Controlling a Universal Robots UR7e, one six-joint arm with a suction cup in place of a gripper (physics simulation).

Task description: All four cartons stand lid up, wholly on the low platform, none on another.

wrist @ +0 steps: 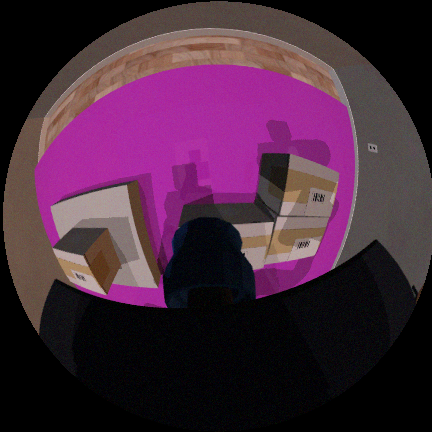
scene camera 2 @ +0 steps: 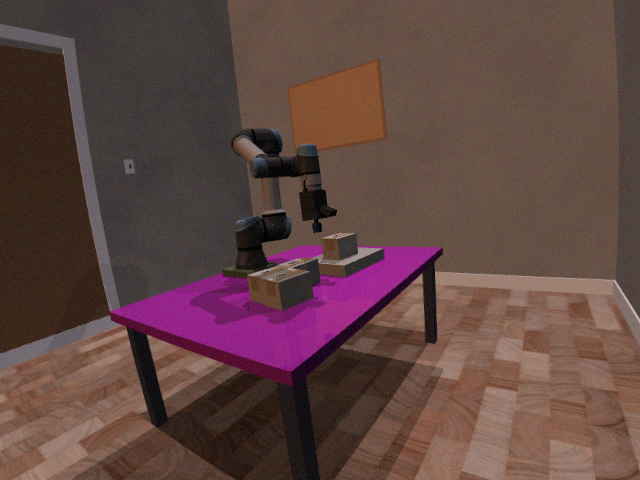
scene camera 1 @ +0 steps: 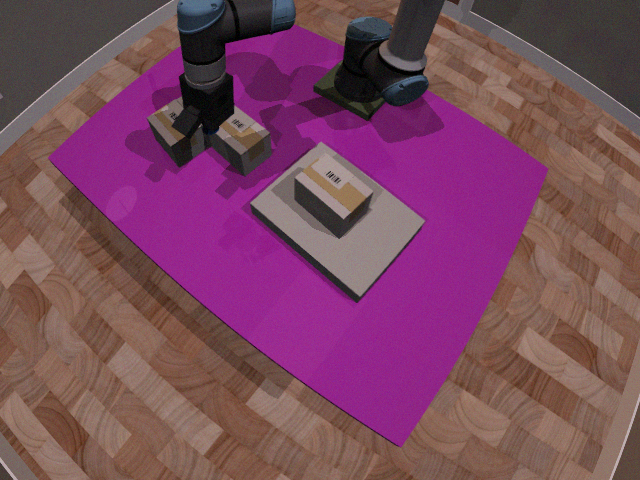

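Seen in the pictures: hand, tool point: [wrist: 206, 248] [scene camera 2: 317, 232]; arm's base, link origin: [scene camera 2: 251, 265] [scene camera 1: 360, 84].
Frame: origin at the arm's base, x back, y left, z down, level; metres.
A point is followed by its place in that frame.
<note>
One carton [scene camera 1: 333, 186] @(x -0.404, y 0.172, z -0.112 m) [scene camera 2: 338, 246] @(x -0.434, y 0.099, z -0.078 m) [wrist: 87, 241] @(x -0.437, y 0.114, z -0.073 m) stands lid up on the pale low platform [scene camera 1: 356, 273] @(x -0.496, y 0.304, z -0.018 m) [scene camera 2: 333, 268] @(x -0.444, y 0.027, z -0.002 m) [wrist: 117, 200] @(x -0.479, y 0.048, z -0.019 m). Three cartons stand lid up on the table: a left one [scene camera 1: 173, 147] @(x -0.508, y -0.222, z -0.054 m) [scene camera 2: 281, 290] @(x -0.487, y -0.348, z -0.035 m) [wrist: 305, 175] @(x -0.480, y -0.253, z -0.064 m), a right one [scene camera 1: 242, 139] @(x -0.397, y -0.087, z -0.064 m) [scene camera 2: 311, 269] @(x -0.428, y -0.102, z -0.032 m) [wrist: 257, 250] @(x -0.368, y -0.169, z -0.064 m) nearer the platform, and a third [wrist: 295, 240] @(x -0.366, y -0.245, z -0.064 m) beside the left one, mostly hidden behind my tool in scene camera 1. My suction gripper [scene camera 1: 210, 129] @(x -0.472, y -0.096, z -0.174 m) [scene camera 2: 316, 227] [wrist: 207, 232] is open, holding nothing. It hangs above the table cartons with a gap below it, and covers part of the right one in the wrist view.
The magenta table [scene camera 1: 310, 320] @(x -0.624, y 0.281, z 0.029 m) [scene camera 2: 248, 346] @(x -0.560, y -0.576, z 0.030 m) [wrist: 215, 110] @(x -0.604, y -0.143, z 0.030 m) carries everything. The arm's base stands on a green plate [scene camera 1: 361, 106] @(x -0.074, y 0.051, z 0.003 m) [scene camera 2: 231, 271] @(x 0.034, y -0.100, z 0.003 m) at the table's far side. The left and third cartons stand close together. The right carton stands close to the third.
</note>
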